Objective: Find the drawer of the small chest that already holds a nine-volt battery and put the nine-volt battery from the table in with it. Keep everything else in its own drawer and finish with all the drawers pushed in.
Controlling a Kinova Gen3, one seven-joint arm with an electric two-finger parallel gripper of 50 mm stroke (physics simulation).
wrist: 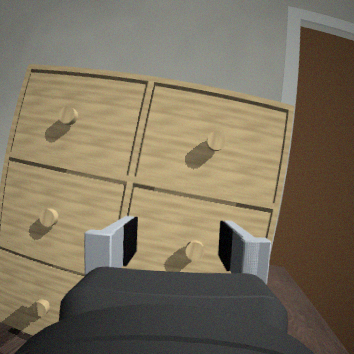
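Observation:
The small chest [132, 180] of pale wood faces the camera, tilted in the view, with two columns of drawers. The upper left drawer [95, 145], upper right drawer [240, 175], middle left drawer [85, 200] and middle right drawer [170, 215] look pushed in, as does the part of the lower left drawer [20, 280] that shows. Each has a round knob. My gripper [177, 236] is open and empty, in front of the middle right drawer, with that drawer's knob [194, 250] seen between its fingers. The lower right is hidden behind my gripper. No nine-volt battery shows.
A grey wall [150, 35] stands behind the chest. A brown door [325, 150] with a pale frame [291, 60] is at the right. Dark wood surface [295, 305] shows at the lower right and at the lower left corner.

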